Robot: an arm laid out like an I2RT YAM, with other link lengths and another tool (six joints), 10 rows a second.
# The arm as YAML. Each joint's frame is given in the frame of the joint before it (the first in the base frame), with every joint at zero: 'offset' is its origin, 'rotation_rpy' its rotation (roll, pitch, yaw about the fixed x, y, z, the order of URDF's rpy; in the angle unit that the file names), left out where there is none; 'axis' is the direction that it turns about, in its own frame. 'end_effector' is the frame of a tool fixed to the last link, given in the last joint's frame.
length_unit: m
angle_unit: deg
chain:
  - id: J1
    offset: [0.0, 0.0, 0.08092]
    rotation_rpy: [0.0, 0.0, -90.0]
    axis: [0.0, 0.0, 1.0]
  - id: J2
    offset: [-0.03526, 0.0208, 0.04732]
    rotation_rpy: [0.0, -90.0, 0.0]
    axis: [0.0, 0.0, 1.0]
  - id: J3
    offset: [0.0, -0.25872, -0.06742]
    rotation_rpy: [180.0, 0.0, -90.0]
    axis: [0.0, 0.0, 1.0]
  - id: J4
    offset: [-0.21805, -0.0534, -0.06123]
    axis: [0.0, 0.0, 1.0]
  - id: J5
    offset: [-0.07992, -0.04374, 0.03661]
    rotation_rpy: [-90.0, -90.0, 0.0]
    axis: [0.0, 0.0, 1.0]
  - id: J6
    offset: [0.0, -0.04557, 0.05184]
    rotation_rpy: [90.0, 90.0, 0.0]
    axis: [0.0, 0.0, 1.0]
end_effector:
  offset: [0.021, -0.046, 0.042]
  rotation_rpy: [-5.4, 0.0, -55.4]
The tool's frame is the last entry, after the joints.
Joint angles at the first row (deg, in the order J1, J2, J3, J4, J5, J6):
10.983, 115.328, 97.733, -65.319, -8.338, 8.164
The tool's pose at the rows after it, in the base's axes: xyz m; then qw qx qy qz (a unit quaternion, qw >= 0):
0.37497 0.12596 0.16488 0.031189 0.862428 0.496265 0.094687
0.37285 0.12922 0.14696 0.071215 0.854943 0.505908 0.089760
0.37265 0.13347 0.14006 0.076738 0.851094 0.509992 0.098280
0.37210 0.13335 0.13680 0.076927 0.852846 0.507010 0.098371
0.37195 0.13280 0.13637 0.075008 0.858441 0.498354 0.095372
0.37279 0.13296 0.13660 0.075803 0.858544 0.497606 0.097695
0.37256 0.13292 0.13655 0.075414 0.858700 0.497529 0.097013
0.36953 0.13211 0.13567 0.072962 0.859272 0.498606 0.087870
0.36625 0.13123 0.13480 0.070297 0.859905 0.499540 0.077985
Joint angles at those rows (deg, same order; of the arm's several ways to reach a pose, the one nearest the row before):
12.732, 115.328, 92.247, -59.440, -3.464, 8.163
14.306, 115.328, 88.377, -54.805, 1.257, 8.164
15.005, 115.328, 86.412, -51.747, 1.672, 8.164
15.049, 115.328, 85.536, -50.849, 1.716, 8.601
15.049, 115.329, 85.450, -51.134, 1.650, 9.803
15.049, 115.327, 85.448, -50.850, 1.672, 9.869
15.049, 115.328, 85.450, -50.939, 1.650, 9.890
15.048, 115.328, 85.449, -52.030, 1.650, 9.868
15.048, 115.327, 85.447, -53.210, 1.650, 9.868

